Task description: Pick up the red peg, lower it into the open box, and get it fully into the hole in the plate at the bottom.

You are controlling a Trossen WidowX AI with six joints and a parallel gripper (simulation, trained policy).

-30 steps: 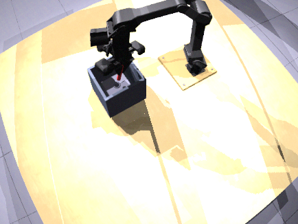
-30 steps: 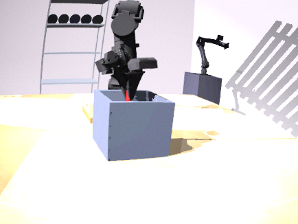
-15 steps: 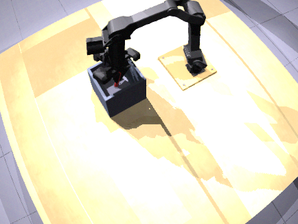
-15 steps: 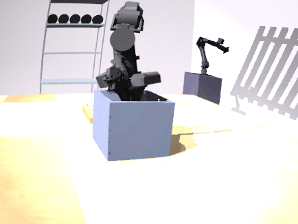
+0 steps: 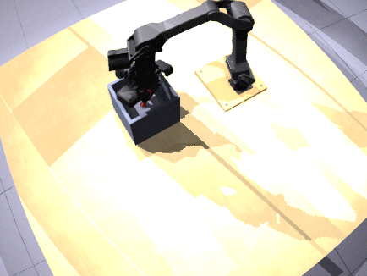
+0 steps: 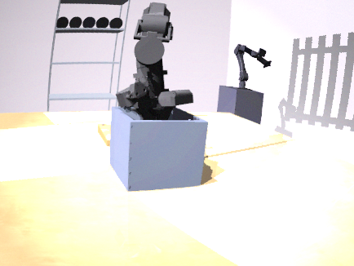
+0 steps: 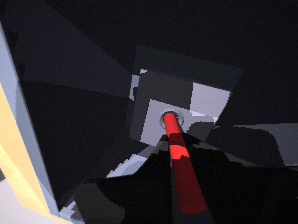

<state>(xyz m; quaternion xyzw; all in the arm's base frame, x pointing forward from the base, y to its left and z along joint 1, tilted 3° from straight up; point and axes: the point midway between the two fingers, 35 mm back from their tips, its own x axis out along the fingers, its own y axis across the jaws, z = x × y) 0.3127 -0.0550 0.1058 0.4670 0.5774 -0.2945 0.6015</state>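
Right now my gripper tip is 10 mm below the red peg. Round my gripper tip: pale plate 10 mm ahead, 10 mm to the right, 40 mm below.
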